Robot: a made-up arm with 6 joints. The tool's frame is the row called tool. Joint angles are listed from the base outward. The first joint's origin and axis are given. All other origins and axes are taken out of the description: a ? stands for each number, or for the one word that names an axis. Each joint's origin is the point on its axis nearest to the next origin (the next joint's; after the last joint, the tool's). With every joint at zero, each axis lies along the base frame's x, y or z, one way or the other. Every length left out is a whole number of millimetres.
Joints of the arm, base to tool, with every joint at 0 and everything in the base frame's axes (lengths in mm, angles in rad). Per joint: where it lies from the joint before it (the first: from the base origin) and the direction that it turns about. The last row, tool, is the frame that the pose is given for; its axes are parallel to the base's.
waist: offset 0 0 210 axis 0 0 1
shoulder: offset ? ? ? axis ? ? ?
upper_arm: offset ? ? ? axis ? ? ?
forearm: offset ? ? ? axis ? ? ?
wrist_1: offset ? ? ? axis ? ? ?
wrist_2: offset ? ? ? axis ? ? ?
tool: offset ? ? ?
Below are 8 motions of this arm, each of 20 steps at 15 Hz.
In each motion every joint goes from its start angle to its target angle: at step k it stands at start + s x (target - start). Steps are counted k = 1, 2, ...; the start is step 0. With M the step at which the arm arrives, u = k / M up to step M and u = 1 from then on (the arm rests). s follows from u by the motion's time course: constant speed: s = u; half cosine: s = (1 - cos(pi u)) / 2; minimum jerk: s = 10 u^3 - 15 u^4 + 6 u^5.
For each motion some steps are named. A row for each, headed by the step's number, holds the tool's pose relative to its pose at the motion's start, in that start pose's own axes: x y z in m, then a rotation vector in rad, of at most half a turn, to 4 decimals.
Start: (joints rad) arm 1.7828 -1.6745 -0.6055 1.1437 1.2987 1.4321
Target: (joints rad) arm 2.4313 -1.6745 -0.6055 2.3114 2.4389 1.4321
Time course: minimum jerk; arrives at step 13
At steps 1, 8, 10, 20:
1: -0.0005 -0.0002 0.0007 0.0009 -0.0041 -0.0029
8: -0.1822 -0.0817 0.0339 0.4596 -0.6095 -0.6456
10: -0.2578 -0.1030 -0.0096 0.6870 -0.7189 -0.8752
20: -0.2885 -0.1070 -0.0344 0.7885 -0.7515 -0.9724

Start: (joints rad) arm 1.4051 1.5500 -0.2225 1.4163 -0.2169 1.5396
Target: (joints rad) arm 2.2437 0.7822 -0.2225 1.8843 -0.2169 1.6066
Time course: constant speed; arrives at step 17
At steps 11, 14, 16, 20:
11: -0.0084 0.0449 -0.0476 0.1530 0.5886 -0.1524
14: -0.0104 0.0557 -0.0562 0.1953 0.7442 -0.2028
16: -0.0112 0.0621 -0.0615 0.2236 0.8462 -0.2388
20: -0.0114 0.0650 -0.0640 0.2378 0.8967 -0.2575

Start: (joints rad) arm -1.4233 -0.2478 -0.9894 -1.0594 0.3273 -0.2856
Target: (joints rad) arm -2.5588 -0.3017 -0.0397 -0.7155 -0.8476 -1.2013
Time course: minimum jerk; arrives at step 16
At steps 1, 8, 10, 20:
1: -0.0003 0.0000 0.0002 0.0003 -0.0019 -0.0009
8: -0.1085 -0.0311 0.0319 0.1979 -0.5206 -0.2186
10: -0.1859 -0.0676 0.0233 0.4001 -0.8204 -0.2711
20: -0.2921 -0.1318 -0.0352 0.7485 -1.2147 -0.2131

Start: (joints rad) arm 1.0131 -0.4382 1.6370 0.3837 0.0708 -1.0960
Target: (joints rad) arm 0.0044 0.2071 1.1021 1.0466 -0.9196 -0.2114
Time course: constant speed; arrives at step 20
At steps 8, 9, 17, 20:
8: -0.0847 -0.1120 0.0225 -0.4640 -0.0817 -0.3841
9: -0.0967 -0.1286 0.0231 -0.5215 -0.0868 -0.4456
17: -0.2179 -0.2766 0.0223 -0.9216 -0.0420 -1.0558
20: -0.2821 -0.3310 0.0200 -1.0221 0.0280 -1.3327

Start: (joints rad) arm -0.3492 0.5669 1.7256 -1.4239 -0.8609 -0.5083
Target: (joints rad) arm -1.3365 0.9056 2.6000 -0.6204 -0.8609 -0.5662
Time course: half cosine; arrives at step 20
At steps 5, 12, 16, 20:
5: -0.1057 0.0430 -0.0128 -0.1228 -0.2880 0.0114
12: -0.4189 0.1235 -0.2350 -0.4003 -1.3105 0.0444
16: -0.5070 0.1126 -0.4148 -0.4367 -1.8092 0.0933
20: -0.5253 0.0985 -0.4892 -0.4304 -1.9947 0.1245

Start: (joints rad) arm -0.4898 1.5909 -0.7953 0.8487 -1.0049 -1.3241
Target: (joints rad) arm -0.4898 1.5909 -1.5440 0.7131 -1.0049 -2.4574
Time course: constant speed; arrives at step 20
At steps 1, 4, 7, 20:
1: -0.0106 0.0039 -0.0032 0.0393 0.0125 0.0315
4: -0.0418 0.0119 -0.0138 0.1560 0.0613 0.1203
7: -0.0717 0.0149 -0.0256 0.2700 0.1260 0.1993
20: -0.1784 -0.0190 -0.0915 0.7121 0.5489 0.3826

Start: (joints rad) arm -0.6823 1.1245 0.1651 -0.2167 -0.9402 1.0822
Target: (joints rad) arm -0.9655 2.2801 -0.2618 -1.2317 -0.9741 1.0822
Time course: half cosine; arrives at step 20
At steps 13, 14, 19, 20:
13: 0.0386 0.1676 0.1269 -0.1635 0.1794 0.2931
14: 0.0493 0.1848 0.1297 -0.1640 0.2119 0.3303
19: 0.0842 0.2344 0.1270 -0.1460 0.3243 0.4398
20: 0.0853 0.2359 0.1266 -0.1449 0.3281 0.4430

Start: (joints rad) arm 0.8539 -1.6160 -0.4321 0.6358 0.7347 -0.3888
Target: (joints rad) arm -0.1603 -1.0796 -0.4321 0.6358 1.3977 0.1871
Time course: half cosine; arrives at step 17
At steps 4, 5, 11, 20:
4: -0.0550 0.0763 -0.0052 -0.1969 -0.1349 0.0983
5: -0.0848 0.1137 -0.0149 -0.3001 -0.2058 0.1469
11: -0.2920 0.3082 -0.2201 -1.0875 -0.7525 0.4727
20: -0.3556 0.3301 -0.3836 -1.4893 -1.0379 0.6241

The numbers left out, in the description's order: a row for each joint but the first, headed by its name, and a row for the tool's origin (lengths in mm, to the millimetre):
shoulder: xyz -220 -40 0, axis -1 0 0
upper_arm: xyz 0 -90 150, axis 0 0 -1
forearm: xyz 120 0 0, axis -1 0 0
wrist_1: xyz 0 60 100, axis 0 -1 0
wrist_2: xyz 210 0 100, axis -1 0 0
tool: xyz 0 90 50

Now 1 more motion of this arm.
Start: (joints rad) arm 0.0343 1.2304 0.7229 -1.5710 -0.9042 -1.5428
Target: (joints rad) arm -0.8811 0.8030 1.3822 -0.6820 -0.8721 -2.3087
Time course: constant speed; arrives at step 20
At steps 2, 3, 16, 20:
2: -0.0285 0.0148 0.0221 0.0796 -0.1499 0.0990
3: -0.0446 0.0204 0.0320 0.1195 -0.2248 0.1510
16: -0.2961 -0.0241 0.0311 0.5922 -1.1691 1.0041
20: -0.3531 -0.0745 -0.0242 0.6925 -1.4365 1.3381

